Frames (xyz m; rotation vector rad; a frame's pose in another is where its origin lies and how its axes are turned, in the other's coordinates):
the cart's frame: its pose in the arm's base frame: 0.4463 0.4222 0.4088 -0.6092 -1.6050 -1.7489
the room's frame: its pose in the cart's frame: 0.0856 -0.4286 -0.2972 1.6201 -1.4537 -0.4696
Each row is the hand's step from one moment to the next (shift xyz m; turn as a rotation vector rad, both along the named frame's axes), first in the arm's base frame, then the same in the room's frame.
Working: the arm's base frame: its pose in the room's frame: 0.1212 -0.1027 0.1438 -0.4478 -2.6847 0.5032

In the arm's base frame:
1: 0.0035 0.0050 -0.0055 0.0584 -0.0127 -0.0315
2: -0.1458 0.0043 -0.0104 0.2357 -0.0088 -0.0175
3: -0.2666 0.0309 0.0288 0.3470 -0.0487 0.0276
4: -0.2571 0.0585 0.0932 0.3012 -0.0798 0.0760
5: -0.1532 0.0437 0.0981 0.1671 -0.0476 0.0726
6: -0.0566 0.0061 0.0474 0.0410 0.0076 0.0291
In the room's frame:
1: 0.0004 0.0073 0.0038 -0.0415 0.0192 0.0498
2: 0.1337 -0.0471 -0.0360 -0.2024 0.0842 0.0888
3: 0.2302 -0.0792 -0.1166 -0.3284 0.0773 0.0987
4: 0.2019 -0.0694 -0.1806 -0.3153 0.0192 0.0555
5: 0.1049 -0.0455 -0.1481 -0.1882 -0.0009 0.0057
6: 0.0318 -0.0288 -0.0604 -0.0463 0.0137 -0.0161

